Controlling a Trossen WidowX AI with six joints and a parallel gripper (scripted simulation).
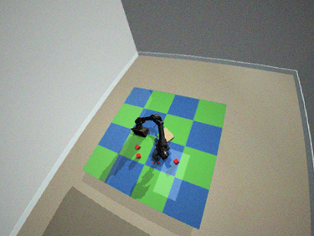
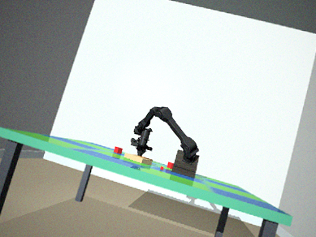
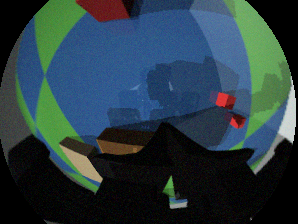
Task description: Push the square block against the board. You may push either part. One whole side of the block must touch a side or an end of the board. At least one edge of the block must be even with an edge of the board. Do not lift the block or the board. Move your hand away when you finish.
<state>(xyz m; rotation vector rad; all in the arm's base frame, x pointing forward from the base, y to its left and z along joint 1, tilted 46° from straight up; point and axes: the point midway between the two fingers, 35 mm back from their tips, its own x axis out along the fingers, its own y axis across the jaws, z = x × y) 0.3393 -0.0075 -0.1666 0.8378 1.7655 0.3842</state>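
The brown square block is 5 cm behind my gripper tip, 6 cm to the left of it and 1 cm above it. From my gripper tip the other things lie so: pale tan board: 6 cm behind, 22 cm to the left, 1 cm above.
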